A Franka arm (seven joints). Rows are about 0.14 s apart.
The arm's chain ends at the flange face. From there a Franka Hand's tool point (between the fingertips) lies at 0.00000 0.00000 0.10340 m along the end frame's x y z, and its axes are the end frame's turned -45 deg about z.
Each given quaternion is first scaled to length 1.
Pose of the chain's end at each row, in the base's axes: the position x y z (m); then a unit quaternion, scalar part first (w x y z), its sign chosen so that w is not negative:
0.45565 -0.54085 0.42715 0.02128 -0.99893 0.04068 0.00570
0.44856 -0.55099 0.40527 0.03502 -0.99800 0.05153 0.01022
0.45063 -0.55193 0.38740 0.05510 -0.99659 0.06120 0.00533
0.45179 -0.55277 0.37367 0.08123 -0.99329 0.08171 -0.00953
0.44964 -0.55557 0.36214 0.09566 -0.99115 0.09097 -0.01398
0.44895 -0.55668 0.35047 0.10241 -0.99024 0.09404 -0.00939
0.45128 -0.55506 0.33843 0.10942 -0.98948 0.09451 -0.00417
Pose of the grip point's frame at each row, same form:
0.45465 -0.53641 0.32385 0.02184 -0.93846 -0.34469 -0.00288
0.44682 -0.54365 0.30215 0.03627 -0.94176 -0.33431 -0.00396
0.45023 -0.54051 0.28463 0.05295 -0.94415 -0.32484 -0.01616
0.45512 -0.53625 0.27165 0.07140 -0.94895 -0.30463 -0.03989
0.45431 -0.53623 0.26067 0.08303 -0.95052 -0.29525 -0.04952
0.45286 -0.53589 0.24926 0.09102 -0.95085 -0.29207 -0.04787
0.45427 -0.53275 0.23751 0.09950 -0.95033 -0.29134 -0.04573

